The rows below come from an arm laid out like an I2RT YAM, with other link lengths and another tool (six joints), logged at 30 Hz.
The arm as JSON. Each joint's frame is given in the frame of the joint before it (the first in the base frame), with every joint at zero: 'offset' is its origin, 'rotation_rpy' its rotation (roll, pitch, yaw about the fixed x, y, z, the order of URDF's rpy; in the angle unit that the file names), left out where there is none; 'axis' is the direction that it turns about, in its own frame. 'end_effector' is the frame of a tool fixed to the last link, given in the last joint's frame.
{
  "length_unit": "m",
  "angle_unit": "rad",
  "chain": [
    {
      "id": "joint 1",
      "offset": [
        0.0,
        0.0,
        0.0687
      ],
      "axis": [
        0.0,
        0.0,
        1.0
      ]
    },
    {
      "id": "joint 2",
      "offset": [
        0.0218,
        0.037,
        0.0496
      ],
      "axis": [
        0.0,
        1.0,
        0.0
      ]
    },
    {
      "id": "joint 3",
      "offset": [
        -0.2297,
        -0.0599,
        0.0
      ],
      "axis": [
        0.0,
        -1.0,
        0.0
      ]
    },
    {
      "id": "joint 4",
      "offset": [
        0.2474,
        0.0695,
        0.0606
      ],
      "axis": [
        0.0,
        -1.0,
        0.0
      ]
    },
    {
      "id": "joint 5",
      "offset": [
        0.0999,
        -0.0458,
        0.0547
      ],
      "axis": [
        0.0,
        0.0,
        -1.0
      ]
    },
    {
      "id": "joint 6",
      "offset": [
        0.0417,
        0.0,
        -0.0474
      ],
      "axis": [
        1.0,
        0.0,
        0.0
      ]
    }
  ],
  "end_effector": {
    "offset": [
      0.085,
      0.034,
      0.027
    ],
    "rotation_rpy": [
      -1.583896,
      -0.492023,
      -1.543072
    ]
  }
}
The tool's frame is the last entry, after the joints.
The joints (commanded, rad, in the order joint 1, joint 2, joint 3, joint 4, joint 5, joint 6), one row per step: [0.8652 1.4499 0.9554 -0.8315 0.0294 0.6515]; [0.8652 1.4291 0.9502 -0.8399 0.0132 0.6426]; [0.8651 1.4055 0.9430 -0.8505 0.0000 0.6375]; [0.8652 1.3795 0.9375 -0.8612 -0.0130 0.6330]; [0.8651 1.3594 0.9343 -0.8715 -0.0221 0.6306]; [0.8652 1.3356 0.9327 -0.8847 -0.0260 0.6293]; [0.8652 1.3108 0.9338 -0.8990 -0.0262 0.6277]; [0.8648 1.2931 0.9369 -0.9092 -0.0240 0.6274]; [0.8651 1.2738 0.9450 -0.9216 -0.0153 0.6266]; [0.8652 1.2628 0.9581 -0.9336 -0.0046 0.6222]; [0.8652 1.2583 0.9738 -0.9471 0.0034 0.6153]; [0.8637 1.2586 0.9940 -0.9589 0.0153 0.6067]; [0.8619 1.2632 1.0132 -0.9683 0.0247 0.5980]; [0.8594 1.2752 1.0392 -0.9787 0.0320 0.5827]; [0.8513 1.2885 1.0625 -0.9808 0.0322 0.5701]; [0.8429 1.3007 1.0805 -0.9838 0.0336 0.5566]
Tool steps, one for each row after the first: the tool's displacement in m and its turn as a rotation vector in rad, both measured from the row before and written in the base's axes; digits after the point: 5 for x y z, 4 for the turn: [-0.00340 -0.00025 0.00407 0.0141 0.0057 0.0126]; [-0.00354 -0.00130 0.00396 0.0118 0.0050 0.0082]; [-0.00327 -0.00096 0.00523 0.0149 0.0023 0.0078]; [-0.00249 -0.00104 0.00413 0.0103 0.0019 0.0046]; [-0.00209 -0.00156 0.00540 0.0091 -0.0033 0.0024]; [-0.00150 -0.00162 0.00642 0.0087 -0.0078 0.0016]; [-0.00041 -0.00110 0.00535 0.0067 -0.0085 -0.0008]; [0.00041 -0.00102 0.00731 0.0059 -0.0162 -0.0016]; [0.00116 -0.00039 0.00666 0.0018 -0.0167 0.0008]; [0.00092 -0.00003 0.00551 -0.0013 -0.0118 0.0039]; [0.00242 0.00030 0.00591 -0.0031 -0.0159 0.0026]; [0.00241 0.00062 0.00455 -0.0039 -0.0122 0.0031]; [0.00295 0.00170 0.00468 -0.0055 -0.0113 0.0093]; [0.00456 0.00184 0.00433 0.0026 -0.0084 0.0036]; [0.00394 0.00071 0.00250 -0.0023 -0.0062 0.0037]
